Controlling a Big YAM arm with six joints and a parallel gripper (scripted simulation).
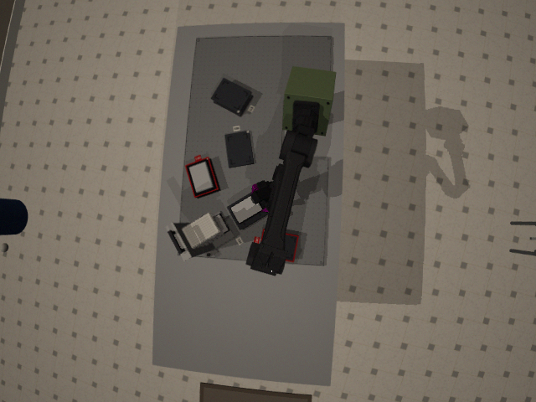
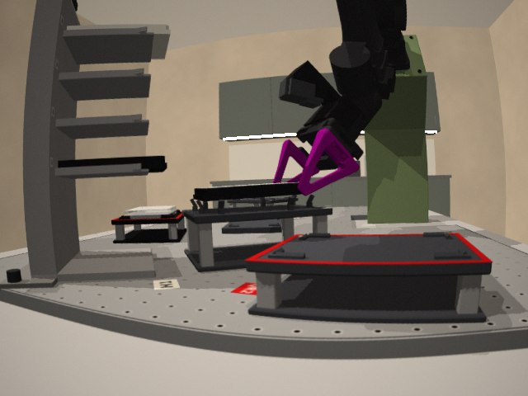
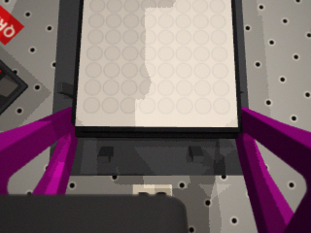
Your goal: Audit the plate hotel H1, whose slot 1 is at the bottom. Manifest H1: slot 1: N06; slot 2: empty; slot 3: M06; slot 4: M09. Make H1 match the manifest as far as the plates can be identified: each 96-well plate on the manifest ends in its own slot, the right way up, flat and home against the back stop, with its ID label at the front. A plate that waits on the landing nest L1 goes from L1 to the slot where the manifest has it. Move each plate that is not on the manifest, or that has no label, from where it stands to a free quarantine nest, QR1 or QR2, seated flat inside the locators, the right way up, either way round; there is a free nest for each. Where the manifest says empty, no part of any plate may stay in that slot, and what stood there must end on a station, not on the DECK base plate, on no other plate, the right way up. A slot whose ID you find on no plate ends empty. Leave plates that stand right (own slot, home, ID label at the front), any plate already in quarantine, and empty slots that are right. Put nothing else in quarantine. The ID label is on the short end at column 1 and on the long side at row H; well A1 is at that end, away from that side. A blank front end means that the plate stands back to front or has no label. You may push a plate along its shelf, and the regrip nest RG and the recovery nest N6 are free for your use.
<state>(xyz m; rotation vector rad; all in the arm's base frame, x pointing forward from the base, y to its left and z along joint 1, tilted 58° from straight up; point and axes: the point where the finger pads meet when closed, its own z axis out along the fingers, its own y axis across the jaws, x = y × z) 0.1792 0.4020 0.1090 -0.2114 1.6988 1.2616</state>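
The regrip nest RG lies 4 cm ahead of my hand, 4 cm to the left of it and 3 cm below it. Also, from my hand: quarantine nest QR2 (11 cm behind, 18 cm to the left, 5 cm below); QR2 tag (1 cm behind, 17 cm to the left, 9 cm below); A1 mark (5 cm behind, 3 cm to the left, 3 cm below).
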